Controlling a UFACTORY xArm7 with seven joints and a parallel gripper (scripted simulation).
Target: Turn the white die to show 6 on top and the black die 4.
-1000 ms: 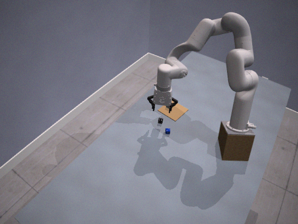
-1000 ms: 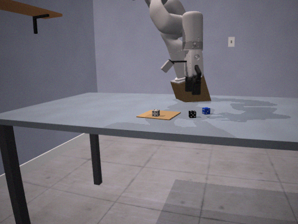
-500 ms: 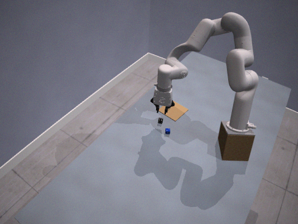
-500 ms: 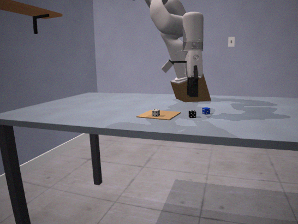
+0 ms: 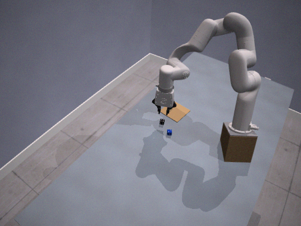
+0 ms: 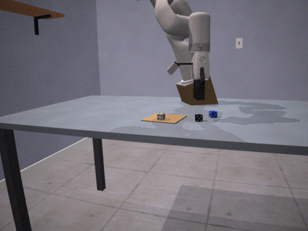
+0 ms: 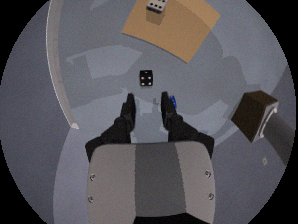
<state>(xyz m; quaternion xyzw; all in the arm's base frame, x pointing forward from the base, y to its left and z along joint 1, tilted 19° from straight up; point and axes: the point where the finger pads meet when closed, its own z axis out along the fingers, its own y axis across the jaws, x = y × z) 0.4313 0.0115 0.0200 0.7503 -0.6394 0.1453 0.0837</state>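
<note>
Right now my hand is 9 cm above the black die. Also, from my hand: blue die (9 cm below, 6 cm to the left, 6 cm behind); white die (14 cm to the right, 9 cm below); mat (13 cm to the right, 10 cm below, 4 cm behind).
</note>
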